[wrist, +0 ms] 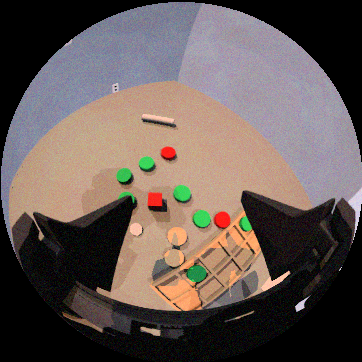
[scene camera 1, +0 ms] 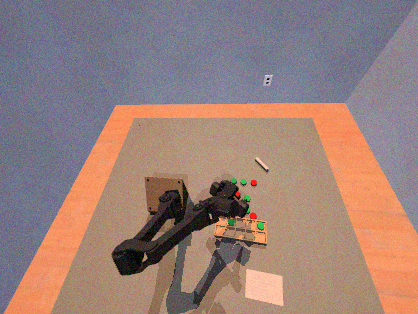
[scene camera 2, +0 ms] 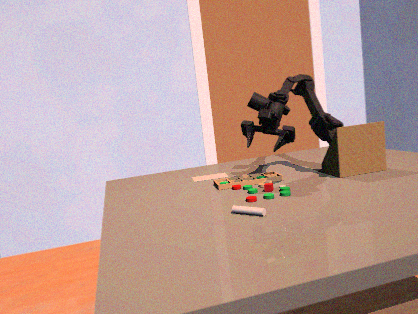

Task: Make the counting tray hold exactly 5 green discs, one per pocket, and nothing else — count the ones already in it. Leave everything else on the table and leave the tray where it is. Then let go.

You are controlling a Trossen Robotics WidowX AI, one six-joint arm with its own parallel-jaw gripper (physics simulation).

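Observation:
The wooden counting tray (scene camera 1: 250, 243) (scene camera 2: 218, 185) (wrist: 175, 291) has two rows of pockets. One green disc (scene camera 1: 231, 222) (scene camera 2: 261, 177) (wrist: 196, 273) lies in it toward the arm's side, another green disc (scene camera 1: 261, 226) (scene camera 2: 224, 183) (wrist: 246, 223) at its far end, partly behind a finger in the wrist view. Several loose green discs lie outside, among them one beside a red disc (wrist: 202, 218), one near the red cube (wrist: 182, 193), and two farther back (wrist: 146, 163) (wrist: 124, 175); another (wrist: 127, 198) is partly behind a fingertip. My gripper (scene camera 2: 262, 148) (wrist: 187, 198) is open and empty, high above the table.
Red discs (wrist: 168, 152) (wrist: 222, 220), a red cube (scene camera 1: 238, 194) (scene camera 2: 268, 187) (wrist: 155, 199), two orange-tan discs (wrist: 177, 236) (wrist: 174, 257) and a small pale disc (wrist: 136, 229) lie around. A white cylinder (scene camera 1: 261, 164) (scene camera 2: 248, 210) (wrist: 158, 119) and a pale sheet (scene camera 1: 264, 287) lie farther off.

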